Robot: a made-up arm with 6 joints. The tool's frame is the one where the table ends. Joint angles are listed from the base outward.
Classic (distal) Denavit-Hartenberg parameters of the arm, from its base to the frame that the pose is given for. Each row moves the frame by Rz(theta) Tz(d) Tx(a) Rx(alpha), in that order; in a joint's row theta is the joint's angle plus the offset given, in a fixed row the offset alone. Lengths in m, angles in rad.
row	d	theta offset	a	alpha
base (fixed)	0.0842	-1.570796	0	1.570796
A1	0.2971	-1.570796	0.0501	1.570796
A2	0.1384	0	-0.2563	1.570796
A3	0.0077	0	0.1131	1.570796
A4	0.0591	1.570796	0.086	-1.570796
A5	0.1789	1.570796	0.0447	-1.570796
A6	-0.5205	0	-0.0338	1.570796
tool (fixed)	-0.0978	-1.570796	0	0
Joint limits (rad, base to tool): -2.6..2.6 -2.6..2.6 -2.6..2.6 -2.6..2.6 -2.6..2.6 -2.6..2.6
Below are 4 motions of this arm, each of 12 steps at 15 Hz.
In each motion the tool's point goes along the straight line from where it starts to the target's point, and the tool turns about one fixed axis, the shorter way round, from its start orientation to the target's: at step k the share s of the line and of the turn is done. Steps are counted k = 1, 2, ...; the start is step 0. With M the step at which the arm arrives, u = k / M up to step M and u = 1 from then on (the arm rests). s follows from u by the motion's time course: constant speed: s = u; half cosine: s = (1 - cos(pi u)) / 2; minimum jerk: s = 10 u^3 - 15 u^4 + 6 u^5.
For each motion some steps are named. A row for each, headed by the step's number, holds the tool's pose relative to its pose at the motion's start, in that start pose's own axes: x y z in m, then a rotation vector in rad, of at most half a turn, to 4 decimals.
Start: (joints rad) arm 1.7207 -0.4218 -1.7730 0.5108 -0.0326 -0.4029
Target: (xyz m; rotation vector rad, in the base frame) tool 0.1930 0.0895 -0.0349 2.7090 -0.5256 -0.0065
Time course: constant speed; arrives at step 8
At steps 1, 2, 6, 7, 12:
1: -0.0137 0.0289 -0.0391 -0.0276 0.0599 0.0900
2: -0.0275 0.0578 -0.0782 -0.0552 0.1198 0.1799
6: -0.0824 0.1735 -0.2347 -0.1657 0.3593 0.5398
7: -0.0961 0.2024 -0.2738 -0.1933 0.4191 0.6298
12: -0.1098 0.2313 -0.3129 -0.2209 0.4790 0.7198

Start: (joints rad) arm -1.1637 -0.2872 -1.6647 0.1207 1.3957 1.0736
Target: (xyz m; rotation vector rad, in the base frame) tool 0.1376 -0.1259 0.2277 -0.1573 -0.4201 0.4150
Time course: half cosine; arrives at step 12
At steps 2, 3, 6, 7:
2: -0.0151 -0.0006 -0.0217 0.0718 -0.0058 -0.0696
3: -0.0331 -0.0012 -0.0473 0.1569 -0.0126 -0.1521
6: -0.1131 -0.0042 -0.1617 0.5357 -0.0430 -0.5193
7: -0.1423 -0.0052 -0.2035 0.6743 -0.0541 -0.6537

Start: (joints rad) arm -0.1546 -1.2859 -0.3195 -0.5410 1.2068 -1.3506
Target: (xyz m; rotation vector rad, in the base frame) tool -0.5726 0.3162 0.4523 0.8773 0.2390 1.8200
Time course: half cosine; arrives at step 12
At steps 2, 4, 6, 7, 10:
2: -0.0198 0.0165 0.0063 0.0171 0.0217 0.0458
4: -0.0740 0.0616 0.0236 0.0639 0.0809 0.1708
6: -0.1480 0.1233 0.0472 0.1279 0.1618 0.3415
7: -0.1863 0.1552 0.0595 0.1610 0.2037 0.4299
10: -0.2762 0.2300 0.0882 0.2386 0.3019 0.6373

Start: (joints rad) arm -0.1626 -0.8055 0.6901 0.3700 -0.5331 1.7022
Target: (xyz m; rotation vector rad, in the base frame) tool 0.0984 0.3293 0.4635 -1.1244 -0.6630 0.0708
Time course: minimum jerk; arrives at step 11
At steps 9, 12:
9: -0.2706 0.5957 0.3371 -0.3161 -0.7755 0.7405
12: -0.2833 0.6237 0.3529 -0.3310 -0.8120 0.7753

